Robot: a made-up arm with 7 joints.
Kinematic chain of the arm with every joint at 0, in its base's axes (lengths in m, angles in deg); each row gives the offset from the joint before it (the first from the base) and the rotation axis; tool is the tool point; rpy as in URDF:
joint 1: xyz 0 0 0.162 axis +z
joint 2: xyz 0 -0.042 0.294 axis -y
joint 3: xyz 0 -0.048 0.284 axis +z
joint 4: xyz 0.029 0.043 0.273 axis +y
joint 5: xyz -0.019 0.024 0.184 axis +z
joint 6: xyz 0 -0.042 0.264 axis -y
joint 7: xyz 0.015 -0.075 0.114 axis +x
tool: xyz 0 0 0 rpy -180 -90 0
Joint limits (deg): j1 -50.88..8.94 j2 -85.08..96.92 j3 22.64..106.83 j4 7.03..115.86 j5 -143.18..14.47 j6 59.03..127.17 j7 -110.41..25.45
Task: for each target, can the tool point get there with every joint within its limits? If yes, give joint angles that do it. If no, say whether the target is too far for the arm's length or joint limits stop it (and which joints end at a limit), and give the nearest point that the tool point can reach.
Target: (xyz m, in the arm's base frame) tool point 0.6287 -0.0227 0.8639
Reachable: yes | joints -44.64 -48.99 68.57 98.32 -95.40 103.42 -37.63
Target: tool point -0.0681 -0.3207 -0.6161
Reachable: no: joint limits stop it (at a limit: joint 1, joint 2, joint 3, joint 4, joint 5, joint 6) | nearest point 0.3183 -0.3113 -0.0235 | short by 0.708 m
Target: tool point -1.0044 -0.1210 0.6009
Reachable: yes | joints 2.61 80.08 96.54 21.23 -32.54 108.25 -14.51
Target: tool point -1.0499 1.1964 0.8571
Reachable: no: too far | nearest point -0.7310 0.7887 0.7266 | short by 0.534 m
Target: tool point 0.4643 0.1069 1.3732
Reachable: yes | joints -21.75 -19.53 45.49 39.90 -120.05 64.21 -85.68
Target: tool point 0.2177 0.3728 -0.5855
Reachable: no: joint limits stop it (at a limit: joint 1, joint 2, joint 4, joint 6) | nearest point 0.4435 0.1835 -0.0116 | short by 0.645 m
